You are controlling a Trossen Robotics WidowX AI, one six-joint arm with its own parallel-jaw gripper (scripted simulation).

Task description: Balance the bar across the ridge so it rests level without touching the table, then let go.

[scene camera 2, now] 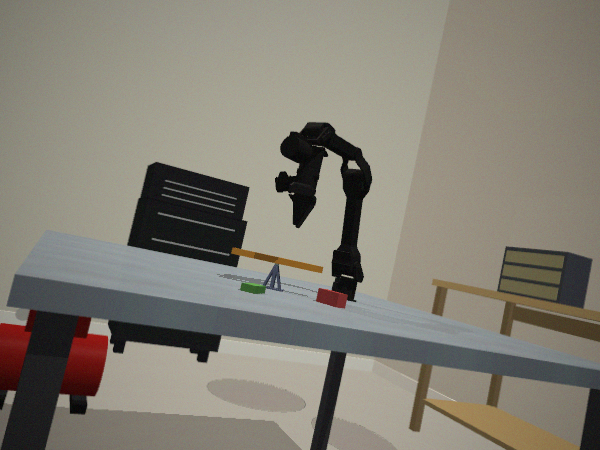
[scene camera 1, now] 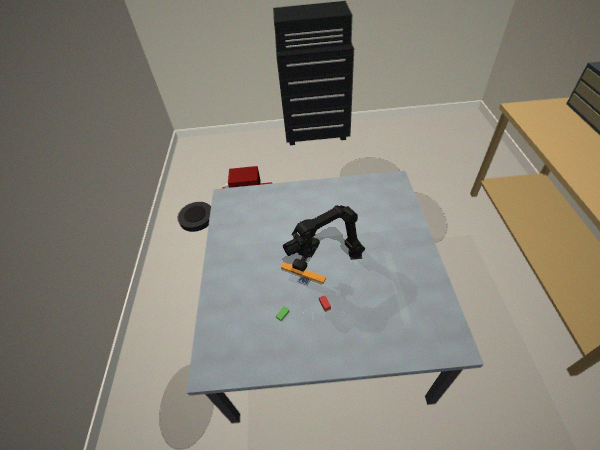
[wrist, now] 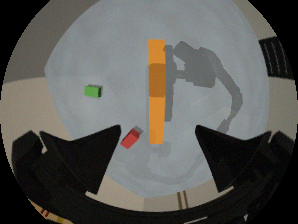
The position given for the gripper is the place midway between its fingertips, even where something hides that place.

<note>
The gripper (scene camera 2: 296, 226) is open, holding nothing. Also in view: an orange bar (wrist: 157, 72).
The gripper also shows in the wrist view (wrist: 159, 129).
</note>
